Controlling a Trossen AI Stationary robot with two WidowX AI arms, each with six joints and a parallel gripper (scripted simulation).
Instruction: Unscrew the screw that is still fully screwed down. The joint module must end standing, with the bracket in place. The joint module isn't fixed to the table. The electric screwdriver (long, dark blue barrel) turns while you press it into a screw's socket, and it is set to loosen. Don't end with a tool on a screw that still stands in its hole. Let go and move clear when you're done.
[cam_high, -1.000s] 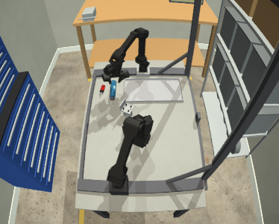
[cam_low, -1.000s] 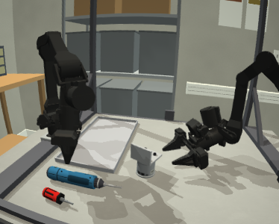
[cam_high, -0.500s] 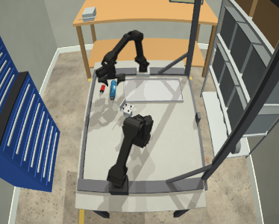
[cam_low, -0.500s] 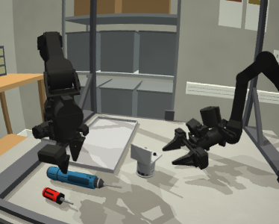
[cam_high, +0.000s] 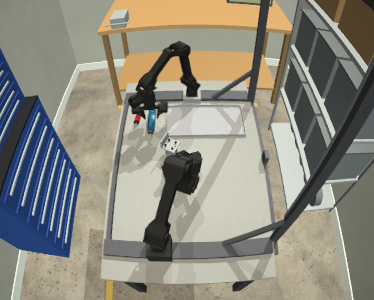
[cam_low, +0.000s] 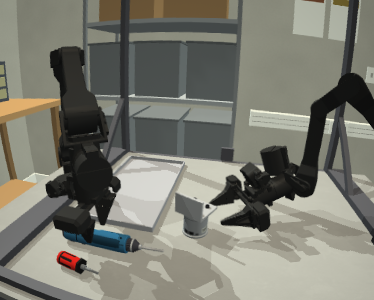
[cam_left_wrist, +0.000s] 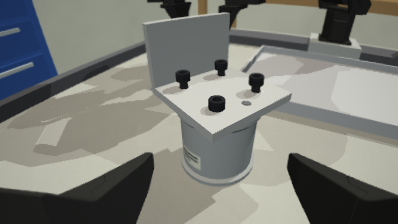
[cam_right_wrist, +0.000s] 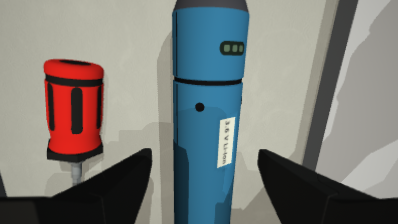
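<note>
Right now my left hand is 30 mm short of the screw, 40 mm to the left of it and 10 mm below it. The rest, counted from my left hand: joint module 40 mm ahead, 60 mm to the right, 20 mm below; then grey l-shaped bracket 40 mm ahead, 70 mm to the right, 20 mm above; then grey bit 160 mm ahead, 120 mm to the right, 30 mm below.
</note>
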